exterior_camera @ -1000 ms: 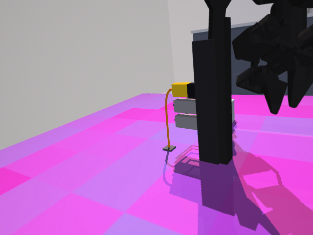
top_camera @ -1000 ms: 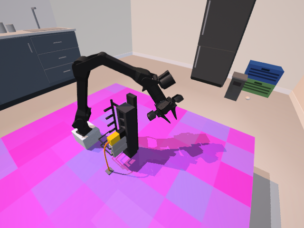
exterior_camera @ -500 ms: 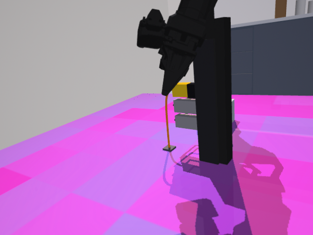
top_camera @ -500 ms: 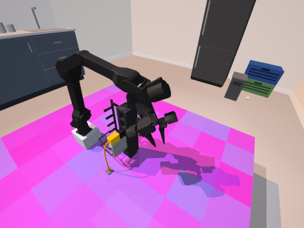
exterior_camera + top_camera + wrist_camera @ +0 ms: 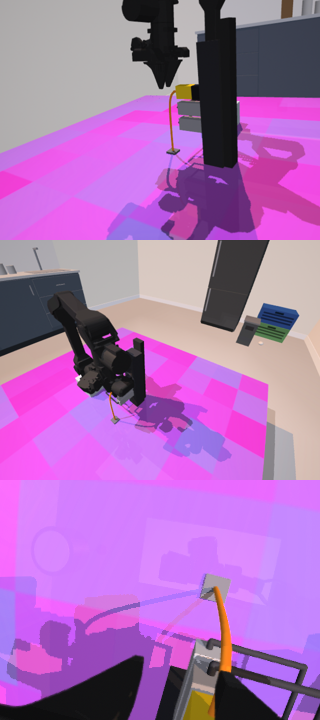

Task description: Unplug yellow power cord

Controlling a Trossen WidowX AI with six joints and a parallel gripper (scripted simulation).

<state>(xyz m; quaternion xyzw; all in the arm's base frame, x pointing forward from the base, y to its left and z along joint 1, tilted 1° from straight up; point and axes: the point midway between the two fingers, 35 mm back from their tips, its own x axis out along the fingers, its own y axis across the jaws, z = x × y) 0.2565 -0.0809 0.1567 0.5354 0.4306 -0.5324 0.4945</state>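
My gripper tip is 10 mm past the yellow plug and 70 mm to the right of it. The rest, counted from my gripper tip: grey anchor plate 20 mm behind, 10 mm to the right, 200 mm below.
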